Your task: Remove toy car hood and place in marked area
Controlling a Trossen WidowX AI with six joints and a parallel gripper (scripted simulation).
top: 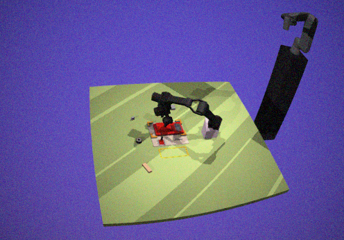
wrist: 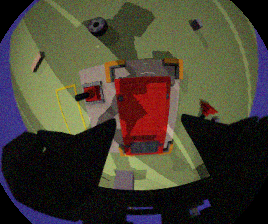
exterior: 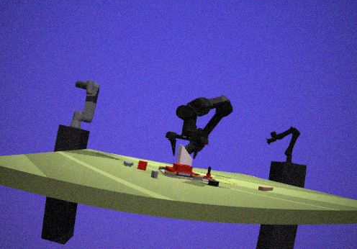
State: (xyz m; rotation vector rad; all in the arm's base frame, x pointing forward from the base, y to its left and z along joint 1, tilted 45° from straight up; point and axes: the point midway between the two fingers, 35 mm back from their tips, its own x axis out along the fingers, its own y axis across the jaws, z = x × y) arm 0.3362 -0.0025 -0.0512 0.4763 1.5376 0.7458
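Right now the red hood is 40 mm below my gripper tip. From my gripper tip the other things lie so: small grey piece: 210 mm ahead, 110 mm to the right, 70 mm below; dark wheel: 170 mm ahead, 110 mm to the left, 70 mm below; tan block: 340 mm to the left, 130 mm ahead, 80 mm below.
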